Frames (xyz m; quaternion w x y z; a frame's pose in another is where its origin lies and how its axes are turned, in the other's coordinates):
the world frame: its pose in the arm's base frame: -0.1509 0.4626 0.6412 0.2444 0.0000 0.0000 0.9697
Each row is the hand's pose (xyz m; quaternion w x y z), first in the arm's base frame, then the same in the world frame.
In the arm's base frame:
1: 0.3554 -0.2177 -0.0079 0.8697 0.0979 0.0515 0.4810
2: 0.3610 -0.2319 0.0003 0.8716 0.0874 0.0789 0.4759
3: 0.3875 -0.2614 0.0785 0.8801 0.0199 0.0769 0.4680
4: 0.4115 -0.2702 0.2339 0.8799 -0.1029 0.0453 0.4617
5: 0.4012 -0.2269 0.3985 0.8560 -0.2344 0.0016 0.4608
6: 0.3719 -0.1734 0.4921 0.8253 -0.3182 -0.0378 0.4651
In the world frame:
1: -0.7683 0.3591 -0.6491 0.6790 0.0739 -0.0823 -0.7258
2: -0.7799 0.3689 -0.6409 0.6745 0.0979 -0.0655 -0.7289
3: -0.8172 0.3823 -0.5627 0.6689 0.0794 -0.0005 -0.7391
4: -0.8425 0.3787 -0.4073 0.6627 0.0188 0.1108 -0.7404
5: -0.8129 0.3455 -0.2427 0.6560 -0.0557 0.2277 -0.7174
6: -0.7618 0.3122 -0.1491 0.6527 -0.1144 0.2993 -0.6866

